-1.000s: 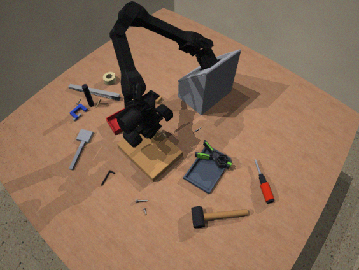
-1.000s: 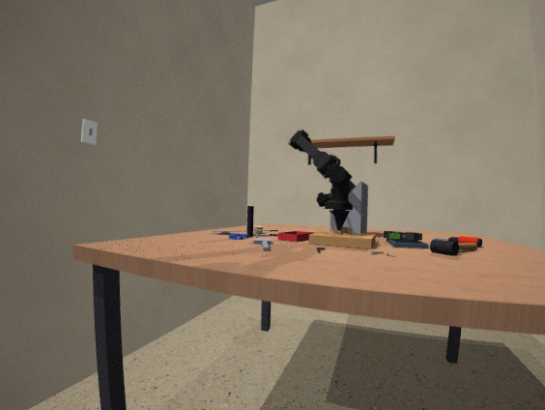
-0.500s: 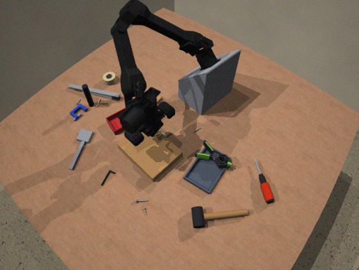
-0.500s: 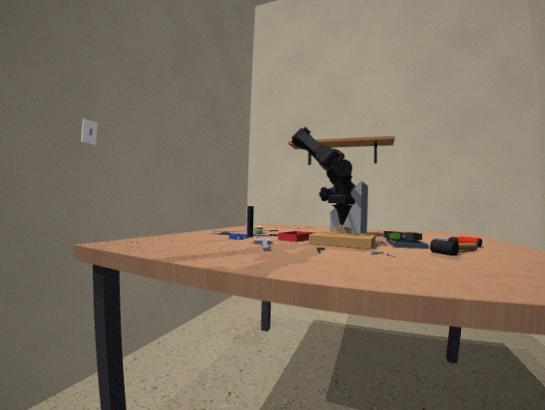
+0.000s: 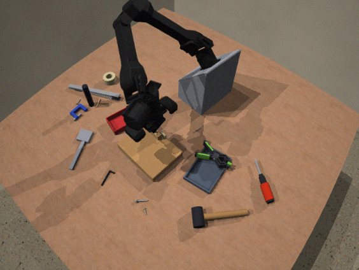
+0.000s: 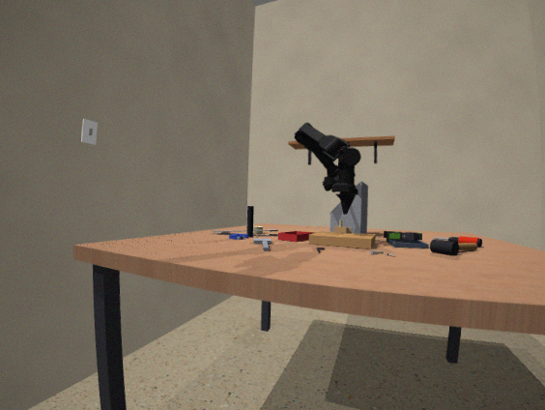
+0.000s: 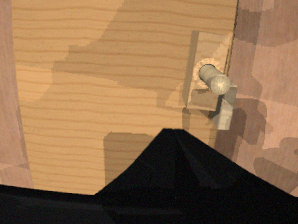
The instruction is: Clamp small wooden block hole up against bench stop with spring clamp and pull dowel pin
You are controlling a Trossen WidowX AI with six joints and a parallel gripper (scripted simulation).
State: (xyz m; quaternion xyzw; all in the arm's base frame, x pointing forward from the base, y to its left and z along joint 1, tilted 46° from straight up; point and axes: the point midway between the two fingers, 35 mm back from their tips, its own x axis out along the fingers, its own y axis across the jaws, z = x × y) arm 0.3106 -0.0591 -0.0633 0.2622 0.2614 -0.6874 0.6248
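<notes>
My gripper is now 8 cm above the dowel pin, 2 cm to the left of it and 2 cm past it. Also, from my hand: small wooden block: 9 cm below, 2 cm to the right, 2 cm behind; then wooden board: 12 cm below, 3 cm ahead; then bench stop: 9 cm below, 4 cm behind.
</notes>
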